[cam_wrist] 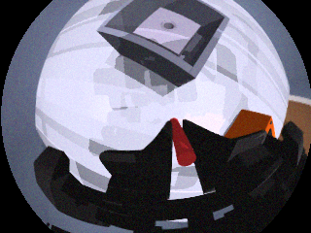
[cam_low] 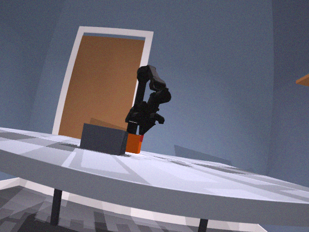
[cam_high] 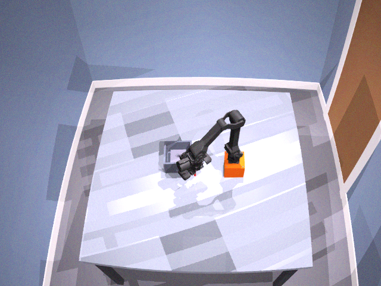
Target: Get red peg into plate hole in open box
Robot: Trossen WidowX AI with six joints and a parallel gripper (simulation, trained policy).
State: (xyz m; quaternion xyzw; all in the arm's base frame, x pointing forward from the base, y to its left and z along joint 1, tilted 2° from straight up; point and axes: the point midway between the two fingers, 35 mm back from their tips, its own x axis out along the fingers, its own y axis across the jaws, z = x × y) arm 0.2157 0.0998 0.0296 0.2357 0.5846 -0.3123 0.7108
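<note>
The pale plate lies 130 mm to the right of my gripper tip, 100 mm ahead of it and 50 mm below it. The rest, counted from my gripper tip: grey box 130 mm to the right, 100 mm ahead, 70 mm below; red peg 10 mm to the left, 10 mm behind, 10 mm above.
</note>
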